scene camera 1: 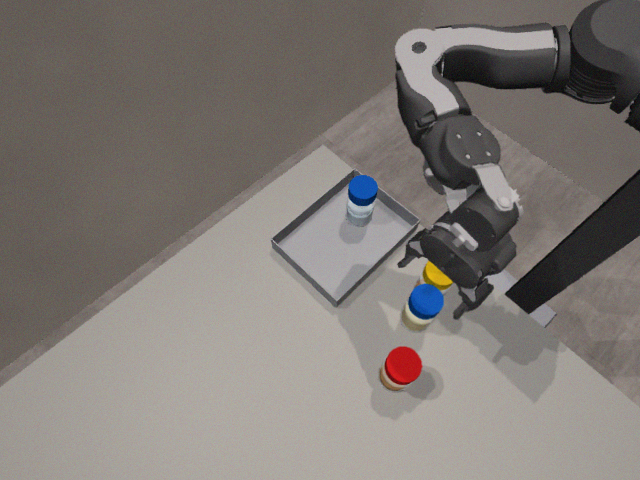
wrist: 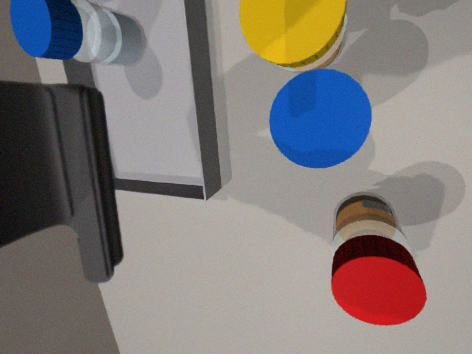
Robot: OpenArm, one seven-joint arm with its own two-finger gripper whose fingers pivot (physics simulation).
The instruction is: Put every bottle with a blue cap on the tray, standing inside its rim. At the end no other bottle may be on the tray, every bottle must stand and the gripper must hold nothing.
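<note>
A blue-capped bottle [scene camera 1: 361,198] [wrist: 107,36] with pale contents stands inside the rim of the grey tray [scene camera 1: 315,248] [wrist: 150,140], towards its back corner. A second blue-capped bottle [scene camera 1: 424,303] [wrist: 320,119] stands on the table beside the tray; in the wrist view its cap hides its body. A yellow-capped bottle [scene camera 1: 436,276] [wrist: 295,30] stands close behind it, partly hidden by the gripper in the scene view. My gripper [scene camera 1: 433,288] is open and empty, above the yellow-capped and second blue-capped bottles. One finger shows at the left of the wrist view.
A red-capped bottle [scene camera 1: 402,366] [wrist: 378,290] stands on the table [scene camera 1: 232,361] [wrist: 200,290], nearer the front than the second blue-capped bottle. The tray's raised rim lies to the left of the gripper. A black beam [scene camera 1: 578,253] rises past the table edge at the right.
</note>
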